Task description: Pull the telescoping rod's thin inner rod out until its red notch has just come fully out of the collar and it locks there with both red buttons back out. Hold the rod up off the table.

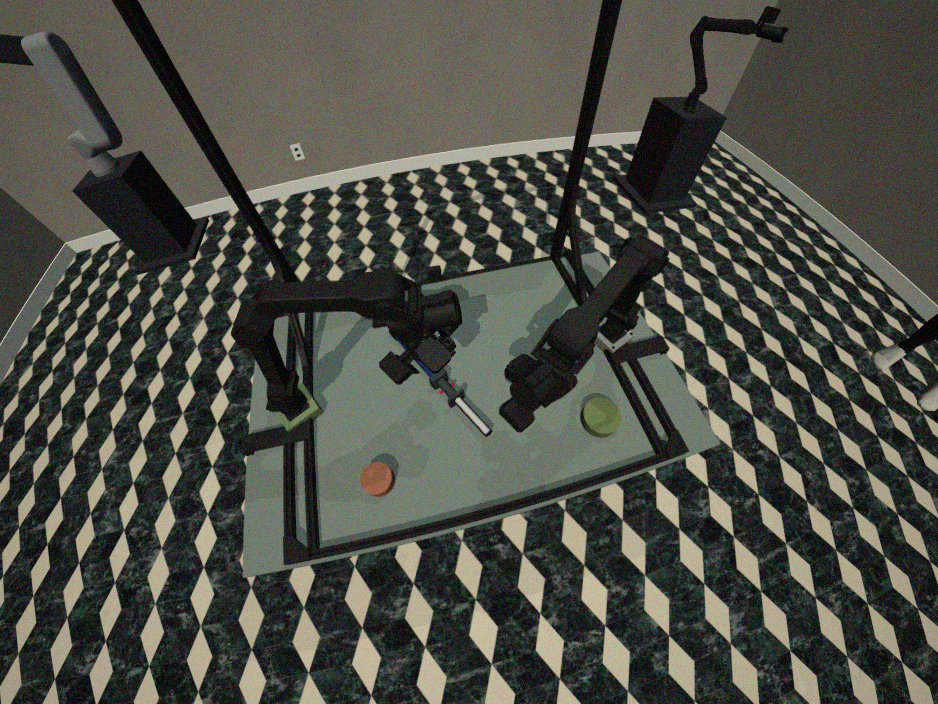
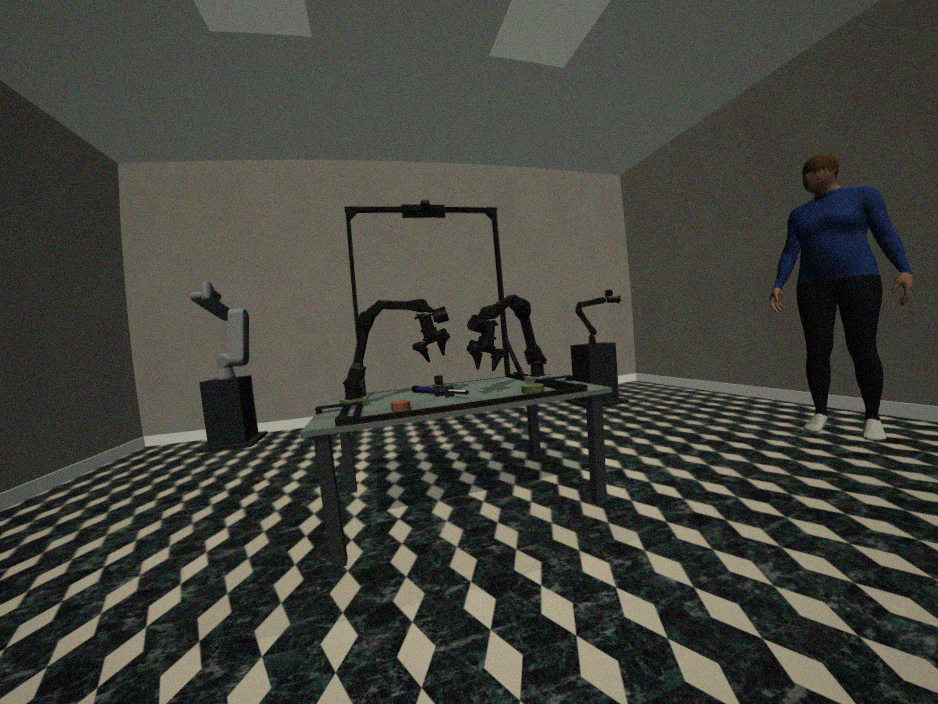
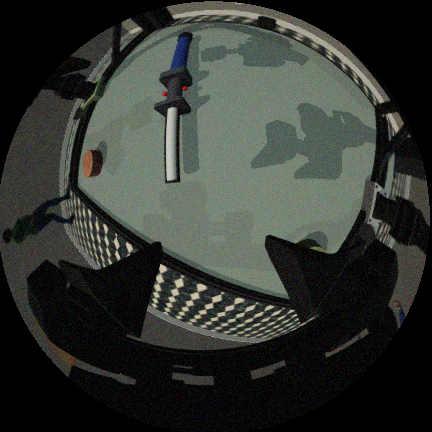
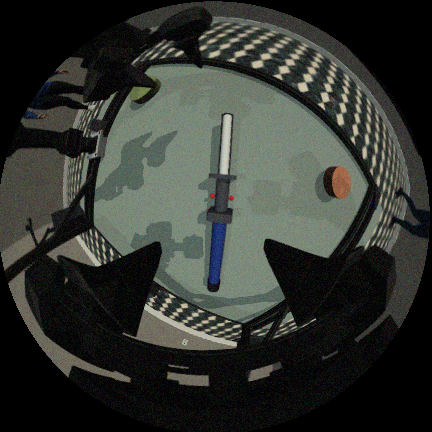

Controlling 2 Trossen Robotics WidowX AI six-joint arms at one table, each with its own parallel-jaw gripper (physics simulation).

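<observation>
The telescoping rod lies on the table [image 1: 439,462]. Its blue handle [image 3: 181,52] [image 4: 217,250] [image 2: 422,389] joins a dark grey collar [image 3: 175,89] [image 4: 221,195] with flanges, and its white inner rod [image 1: 472,415] [image 3: 172,145] [image 4: 226,145] sticks out at the other end. A red button shows on each side of the collar. No red notch shows on the white part. My left gripper [image 2: 485,365] [image 3: 213,244] is open and empty, above the table beyond the white end. My right gripper [image 2: 434,354] [image 4: 212,246] is open and empty, high above the blue handle.
An orange disc [image 1: 376,478] [image 2: 400,406] [image 3: 92,163] [image 4: 341,182] lies near the front left of the table. A green disc [image 1: 600,416] [image 2: 532,387] [image 4: 145,91] lies at the right. Black frame bars run along the table's edges, with uprights behind.
</observation>
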